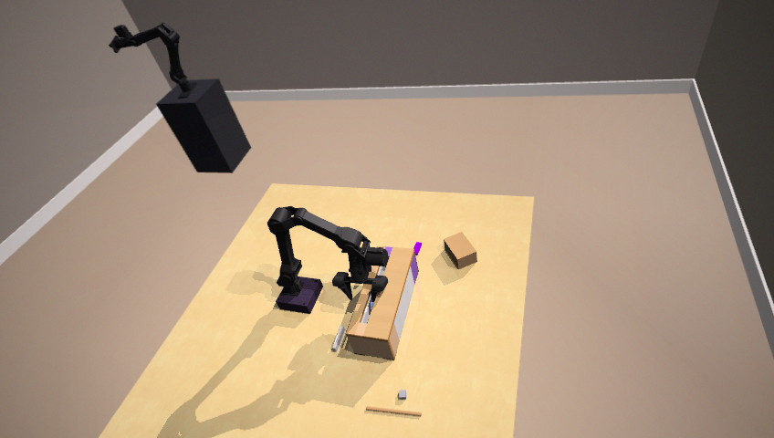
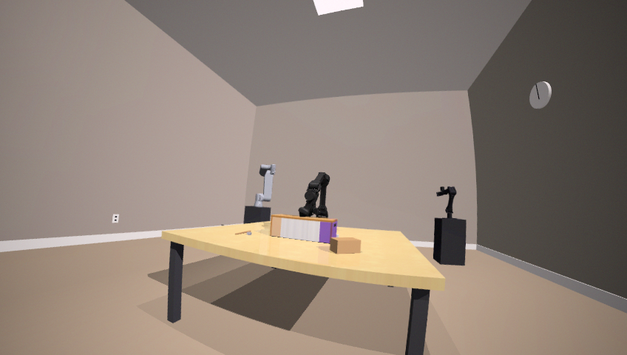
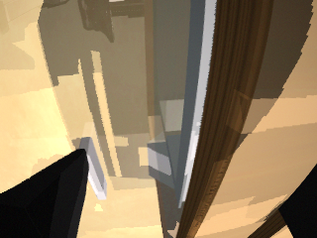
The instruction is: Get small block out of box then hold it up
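The blue piece lies 6 cm ahead of my gripper tip and 2 cm to the right of it. From my gripper tip the other things lie so: long tan box (4 cm to the left, 3 cm ahead, 2 cm below); brown carton (32 cm to the left, 30 cm ahead, 6 cm below); thin wooden stick (33 cm to the right, 18 cm ahead, 8 cm below).
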